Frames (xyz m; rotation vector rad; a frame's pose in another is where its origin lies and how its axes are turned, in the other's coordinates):
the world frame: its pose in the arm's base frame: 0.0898 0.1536 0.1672 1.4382 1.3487 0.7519
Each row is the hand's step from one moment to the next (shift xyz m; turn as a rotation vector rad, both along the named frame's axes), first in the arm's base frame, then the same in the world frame.
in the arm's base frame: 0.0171 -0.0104 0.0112 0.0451 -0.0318 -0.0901
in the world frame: -0.0088 0.0154 0.0146 -0.0059 -0.0711 0.0779
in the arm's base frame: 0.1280 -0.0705 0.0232 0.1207 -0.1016 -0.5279
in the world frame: -0.0480 0.0594 0.1267 0.0203 -0.4587 0.3046
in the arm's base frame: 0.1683 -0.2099 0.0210 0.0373 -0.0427 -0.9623
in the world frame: -0.1745 0.0570 0.1978 0.1399 -0.8858 0.3537
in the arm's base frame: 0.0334 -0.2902 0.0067 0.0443 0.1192 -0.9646
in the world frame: -0.2749 -0.0124 0.0981 0.2979 -0.8685 0.3220
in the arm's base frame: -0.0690 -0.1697 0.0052 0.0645 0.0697 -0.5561
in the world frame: -0.1778 -0.0373 -0.0241 0.1800 -0.4868 0.2211
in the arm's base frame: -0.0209 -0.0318 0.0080 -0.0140 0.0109 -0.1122
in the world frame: -0.0361 -0.0033 -0.0141 0.0282 -0.1081 0.0206
